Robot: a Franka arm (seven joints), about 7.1 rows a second.
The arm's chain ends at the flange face. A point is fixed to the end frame.
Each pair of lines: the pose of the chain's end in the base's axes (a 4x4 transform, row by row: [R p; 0 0 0 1], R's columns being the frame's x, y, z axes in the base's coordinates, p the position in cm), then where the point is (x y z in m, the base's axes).
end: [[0.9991 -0.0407 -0.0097 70.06], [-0.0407 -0.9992 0.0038 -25.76], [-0.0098 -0.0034 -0.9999 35.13], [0 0 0 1]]
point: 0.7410 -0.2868 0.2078
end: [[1.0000 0.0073 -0.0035 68.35], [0.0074 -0.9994 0.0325 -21.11], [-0.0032 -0.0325 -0.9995 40.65], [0 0 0 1]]
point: 0.7262 -0.2341 0.2625
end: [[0.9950 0.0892 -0.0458 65.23], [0.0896 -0.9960 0.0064 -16.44], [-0.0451 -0.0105 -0.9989 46.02], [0 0 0 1]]
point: 0.6910 -0.1875 0.3151
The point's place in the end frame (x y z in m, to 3 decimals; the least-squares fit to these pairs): 0.043 0.028 0.143
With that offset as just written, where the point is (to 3 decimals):
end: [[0.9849 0.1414 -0.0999 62.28], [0.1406 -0.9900 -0.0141 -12.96], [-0.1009 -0.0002 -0.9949 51.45], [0 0 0 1]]
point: 0.655 -0.153 0.368
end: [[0.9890 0.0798 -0.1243 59.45], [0.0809 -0.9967 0.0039 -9.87], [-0.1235 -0.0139 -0.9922 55.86], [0 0 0 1]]
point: 0.621 -0.123 0.411
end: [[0.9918 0.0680 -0.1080 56.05], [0.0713 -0.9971 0.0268 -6.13], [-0.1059 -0.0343 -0.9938 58.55], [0 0 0 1]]
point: 0.590 -0.082 0.438
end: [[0.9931 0.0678 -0.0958 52.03], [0.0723 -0.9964 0.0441 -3.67], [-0.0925 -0.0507 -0.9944 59.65], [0 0 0 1]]
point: 0.551 -0.055 0.449
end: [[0.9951 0.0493 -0.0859 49.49], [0.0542 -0.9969 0.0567 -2.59], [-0.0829 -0.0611 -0.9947 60.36], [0 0 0 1]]
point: 0.527 -0.043 0.456
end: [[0.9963 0.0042 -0.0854 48.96], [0.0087 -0.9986 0.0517 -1.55], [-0.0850 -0.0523 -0.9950 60.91], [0 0 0 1]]
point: 0.520 -0.036 0.462
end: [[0.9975 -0.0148 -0.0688 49.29], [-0.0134 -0.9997 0.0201 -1.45], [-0.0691 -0.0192 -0.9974 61.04], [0 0 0 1]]
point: 0.526 -0.040 0.464
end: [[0.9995 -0.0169 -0.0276 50.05], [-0.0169 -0.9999 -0.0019 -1.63], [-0.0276 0.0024 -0.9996 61.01], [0 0 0 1]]
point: 0.539 -0.045 0.466
